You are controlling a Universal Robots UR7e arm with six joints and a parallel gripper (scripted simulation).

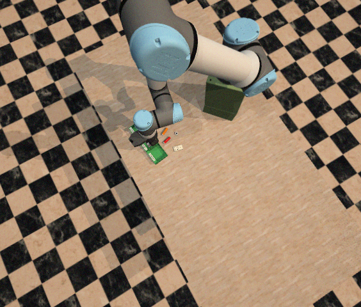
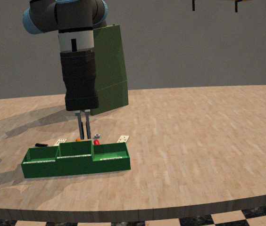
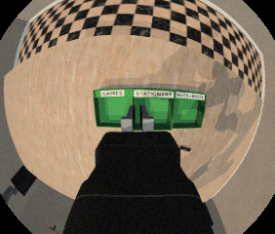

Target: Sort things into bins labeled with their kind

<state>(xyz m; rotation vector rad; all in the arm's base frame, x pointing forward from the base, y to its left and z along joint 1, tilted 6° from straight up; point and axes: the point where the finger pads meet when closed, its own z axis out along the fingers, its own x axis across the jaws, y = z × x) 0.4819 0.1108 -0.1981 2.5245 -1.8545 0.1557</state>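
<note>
Now: the white nut 17 cm behind my hand, 9 cm below it and 3 cm to the right of it. Round my hand: red cylinder: 10 cm behind, 9 cm below, 1 cm to the right; then orange cylinder: 11 cm behind, 9 cm below, 6 cm to the right; then three joined green bins: 7 cm below, 3 cm to the right.
</note>
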